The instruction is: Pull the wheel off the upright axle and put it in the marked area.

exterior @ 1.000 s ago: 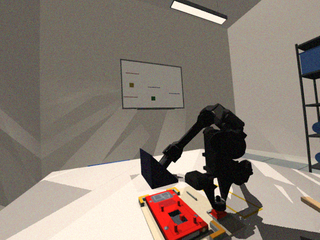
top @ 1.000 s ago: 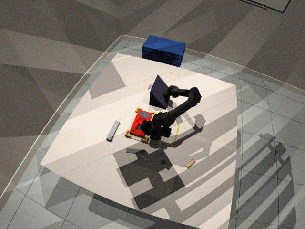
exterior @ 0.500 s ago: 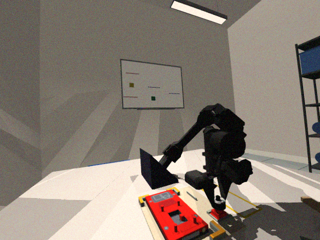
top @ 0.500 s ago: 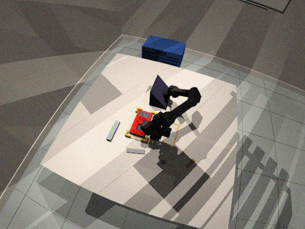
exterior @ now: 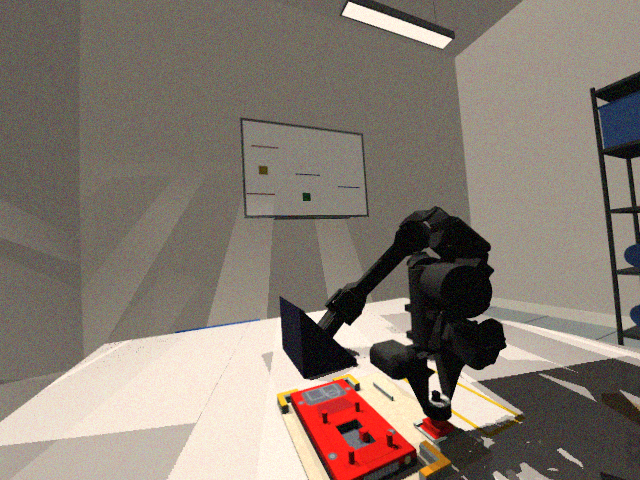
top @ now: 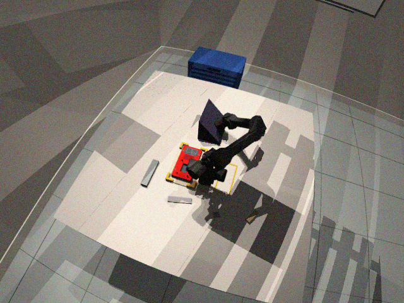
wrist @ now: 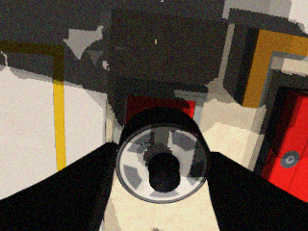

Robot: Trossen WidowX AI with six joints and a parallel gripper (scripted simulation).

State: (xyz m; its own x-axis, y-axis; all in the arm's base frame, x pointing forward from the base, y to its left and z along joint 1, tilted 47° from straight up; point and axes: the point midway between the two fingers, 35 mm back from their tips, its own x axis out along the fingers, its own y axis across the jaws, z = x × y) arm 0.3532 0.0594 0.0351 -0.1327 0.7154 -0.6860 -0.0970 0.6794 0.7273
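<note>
Right now my gripper tip is 1 cm above the black axle. From my gripper tip the other things lie so: wooden block: 29 cm to the left, 8 cm ahead, 4 cm below; wheel: right at my gripper tip.
</note>
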